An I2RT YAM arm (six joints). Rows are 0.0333 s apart.
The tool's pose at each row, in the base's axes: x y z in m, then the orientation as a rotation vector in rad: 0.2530 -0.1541 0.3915 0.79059 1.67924 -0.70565; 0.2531 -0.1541 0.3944 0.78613 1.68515 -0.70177; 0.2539 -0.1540 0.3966 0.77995 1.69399 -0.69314; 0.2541 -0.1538 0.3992 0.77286 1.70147 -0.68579; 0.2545 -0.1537 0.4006 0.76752 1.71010 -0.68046; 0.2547 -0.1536 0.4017 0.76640 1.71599 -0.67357; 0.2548 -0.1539 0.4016 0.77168 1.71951 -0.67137; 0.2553 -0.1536 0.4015 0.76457 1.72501 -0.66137; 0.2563 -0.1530 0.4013 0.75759 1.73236 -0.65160; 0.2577 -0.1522 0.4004 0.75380 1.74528 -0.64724; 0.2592 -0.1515 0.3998 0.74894 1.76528 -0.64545; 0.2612 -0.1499 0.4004 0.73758 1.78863 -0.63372; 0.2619 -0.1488 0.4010 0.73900 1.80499 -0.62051
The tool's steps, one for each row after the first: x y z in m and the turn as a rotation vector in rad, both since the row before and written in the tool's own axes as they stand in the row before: -0.0028 -0.0001 -0.0006 -0.00546 0.00354 -0.00290; -0.0023 0.0006 -0.0001 -0.00978 0.00587 -0.00259; -0.0025 0.0001 -0.0007 -0.00929 0.00422 -0.00317; -0.0014 0.0003 -0.0002 -0.00703 0.00574 -0.00380; -0.0011 0.0001 -0.0002 -0.00563 0.00536 0.00044; 0.0000 -0.0001 0.0003 0.00113 0.00548 0.00246; 0.0000 0.0006 0.0001 -0.01090 0.00292 -0.00104; 0.0001 0.0012 0.0002 -0.01076 0.00458 -0.00190; 0.0007 0.0016 0.0005 -0.00564 0.01012 -0.00529; 0.0004 0.0016 0.0006 -0.00474 0.01555 -0.01015; -0.0008 0.0025 -0.0001 -0.01498 0.01698 -0.01018; -0.0005 0.0012 -0.0005 -0.00903 0.01624 0.00057
